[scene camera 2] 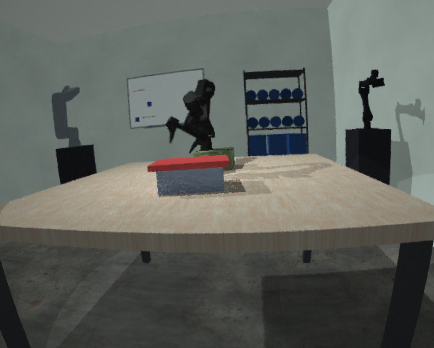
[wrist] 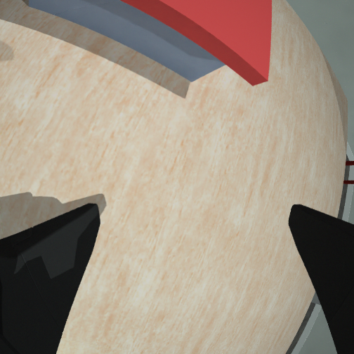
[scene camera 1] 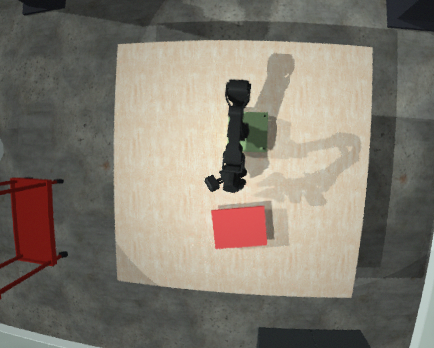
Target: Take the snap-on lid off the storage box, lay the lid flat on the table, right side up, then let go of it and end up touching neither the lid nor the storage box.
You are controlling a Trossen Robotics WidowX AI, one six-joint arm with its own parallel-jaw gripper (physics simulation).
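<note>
The red lid (scene camera 1: 240,227) (scene camera 2: 190,163) (wrist: 230,30) sits flat on top of the blue-grey storage box (scene camera 2: 190,181) (wrist: 135,35), which stands on the wooden table (scene camera 1: 150,100) (scene camera 2: 280,200) (wrist: 175,150). The lid overhangs the box walls. In scene camera 1 the lid covers the box. My gripper (scene camera 1: 222,184) (scene camera 2: 181,147) (wrist: 198,215) is open and empty. It hangs above the table, behind the box as seen in scene camera 2, and touches neither lid nor box. In the wrist view the lid and box are at the top, beyond the fingertips.
A green box-like object (scene camera 1: 257,131) (scene camera 2: 228,159) stands on the table under my arm, behind the storage box in scene camera 2. A red framed piece of furniture (scene camera 1: 35,220) stands on the floor left of the table. A shelf rack (scene camera 2: 245,107) stands by the back wall.
</note>
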